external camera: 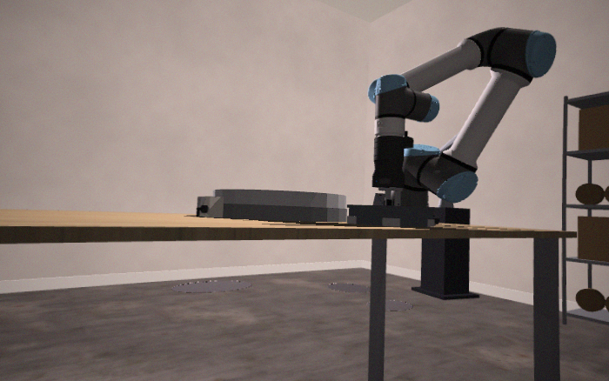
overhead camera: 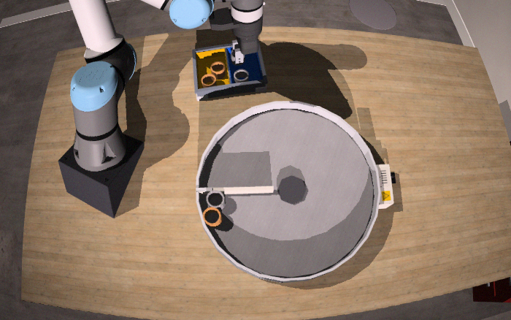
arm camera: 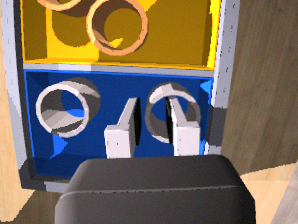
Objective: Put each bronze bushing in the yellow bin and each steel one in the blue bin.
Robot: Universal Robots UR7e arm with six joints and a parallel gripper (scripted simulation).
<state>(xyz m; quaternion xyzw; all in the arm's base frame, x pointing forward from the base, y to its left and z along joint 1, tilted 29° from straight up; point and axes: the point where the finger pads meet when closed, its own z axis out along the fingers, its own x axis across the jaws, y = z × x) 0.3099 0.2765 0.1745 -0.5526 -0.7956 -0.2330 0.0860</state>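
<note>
My hand is 20 mm past the bin, 30 mm to the left of it and 30 mm above it. From my hand the other things lie so: turntable 180 mm ahead, 350 mm to the right.
</note>
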